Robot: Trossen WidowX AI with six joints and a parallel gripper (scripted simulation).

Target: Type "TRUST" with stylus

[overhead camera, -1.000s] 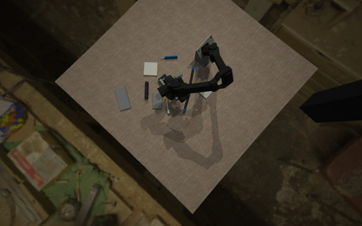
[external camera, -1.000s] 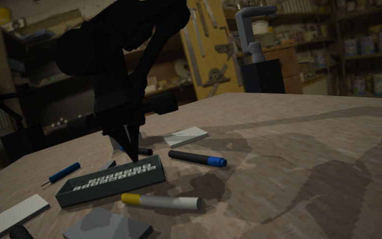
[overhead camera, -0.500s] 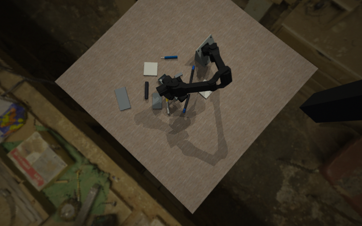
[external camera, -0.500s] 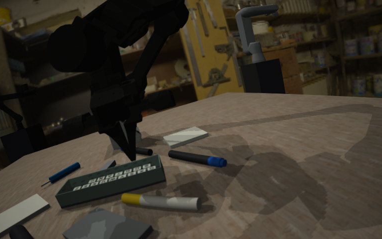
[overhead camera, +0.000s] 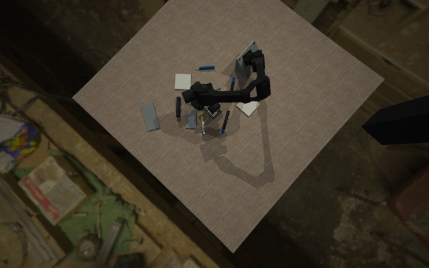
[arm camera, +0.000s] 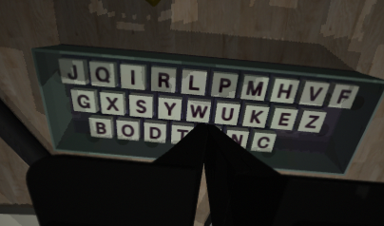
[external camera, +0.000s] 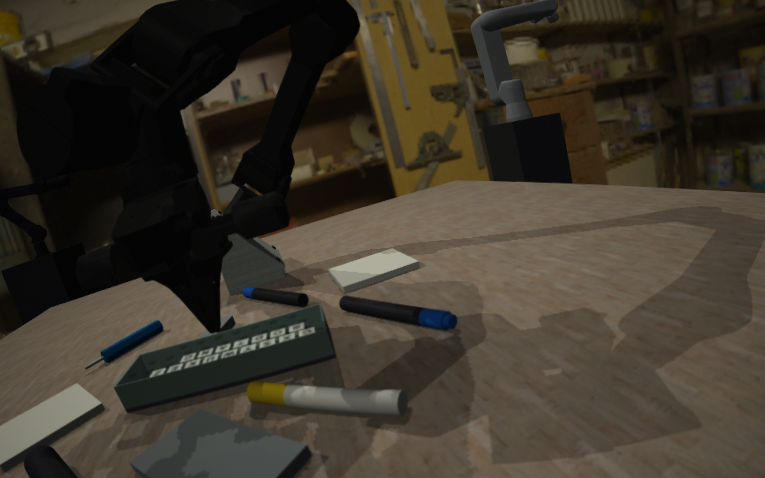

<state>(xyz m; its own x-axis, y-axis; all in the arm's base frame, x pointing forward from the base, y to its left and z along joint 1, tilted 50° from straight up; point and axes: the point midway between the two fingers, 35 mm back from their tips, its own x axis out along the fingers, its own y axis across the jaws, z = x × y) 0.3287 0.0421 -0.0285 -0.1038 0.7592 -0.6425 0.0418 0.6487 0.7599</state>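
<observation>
The blue stylus is 180 mm to the right of my gripper tip, 130 mm behind it and 30 mm below it. Also, from my gripper tip: yellow-capped marker (100 mm ahead, 70 mm to the left, 30 mm below).
</observation>
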